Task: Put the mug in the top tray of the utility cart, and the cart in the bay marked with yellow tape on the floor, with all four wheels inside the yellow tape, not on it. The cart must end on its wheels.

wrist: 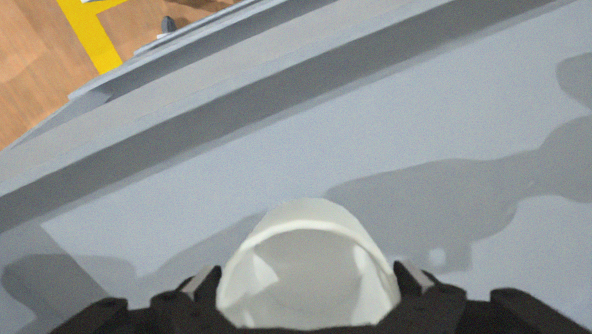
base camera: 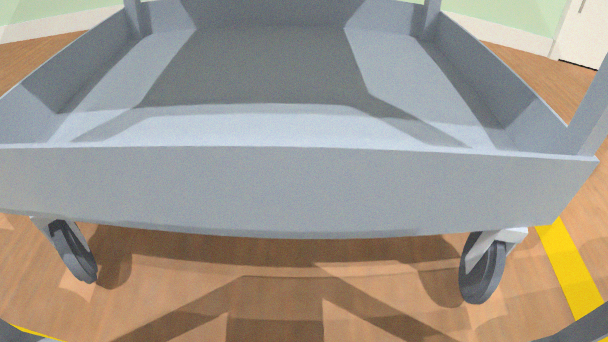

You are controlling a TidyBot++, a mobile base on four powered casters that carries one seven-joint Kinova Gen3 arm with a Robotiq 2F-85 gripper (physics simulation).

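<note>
The white mug (wrist: 307,210) is upright between the fingers, its open top facing the wrist camera. My gripper (wrist: 307,284) is shut on it, one finger on each side, over the floor of the top tray (wrist: 400,115). Whether the mug's base touches the tray is hidden. The grey-blue utility cart (base camera: 280,190) stands upright close in front of the base; its lower tray and two near wheels (base camera: 75,255) (base camera: 482,272) show. Yellow tape (base camera: 570,270) (wrist: 90,35) runs on the floor to the right of the near right wheel. The far wheels are hidden in the base camera view.
Another piece of yellow tape (base camera: 30,332) shows at the lower left of the base camera view. Dark curved parts (base camera: 580,322) cross the bottom corners. A green wall with a white baseboard (base camera: 520,41) and a white door or cabinet (base camera: 582,37) stand behind the cart.
</note>
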